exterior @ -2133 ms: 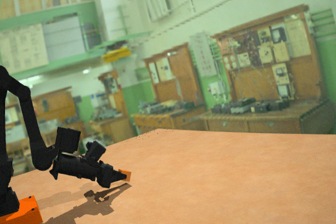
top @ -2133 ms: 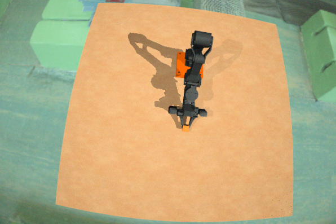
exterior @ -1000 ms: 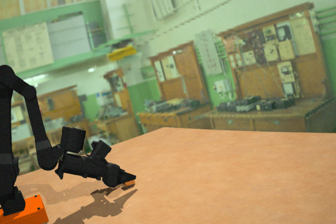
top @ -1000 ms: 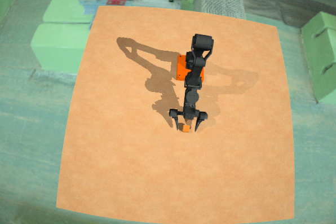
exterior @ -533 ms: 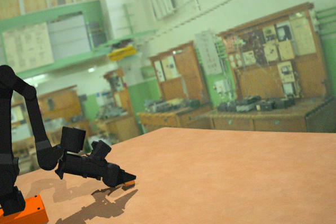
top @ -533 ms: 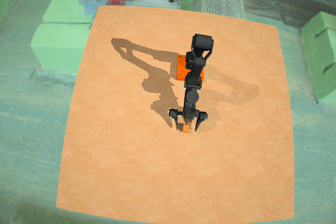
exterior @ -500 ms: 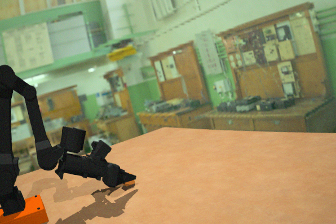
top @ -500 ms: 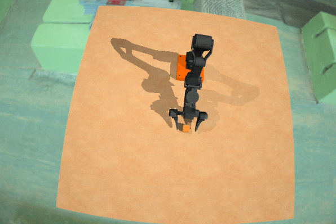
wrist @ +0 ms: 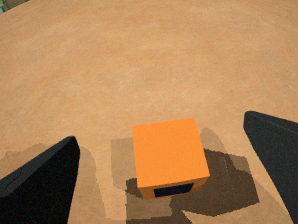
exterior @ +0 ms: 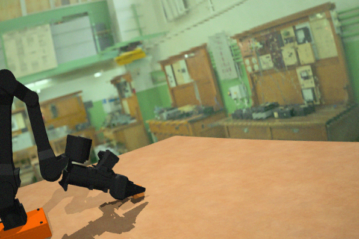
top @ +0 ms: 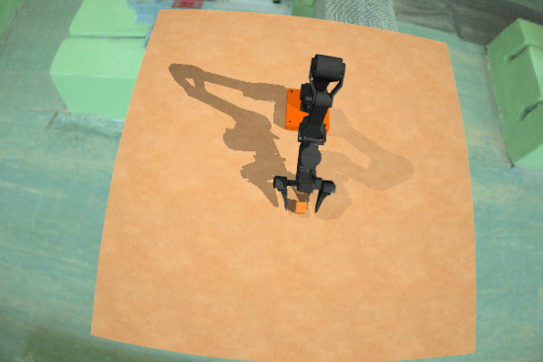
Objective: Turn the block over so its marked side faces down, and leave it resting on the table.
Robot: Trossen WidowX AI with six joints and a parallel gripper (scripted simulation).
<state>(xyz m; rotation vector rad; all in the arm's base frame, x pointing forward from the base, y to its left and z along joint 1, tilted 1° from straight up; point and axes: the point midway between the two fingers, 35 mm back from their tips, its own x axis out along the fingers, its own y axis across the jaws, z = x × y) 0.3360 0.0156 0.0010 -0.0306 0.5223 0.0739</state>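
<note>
Right now my gripper tip is 20 mm past the orange block and 10 mm above it.
</note>
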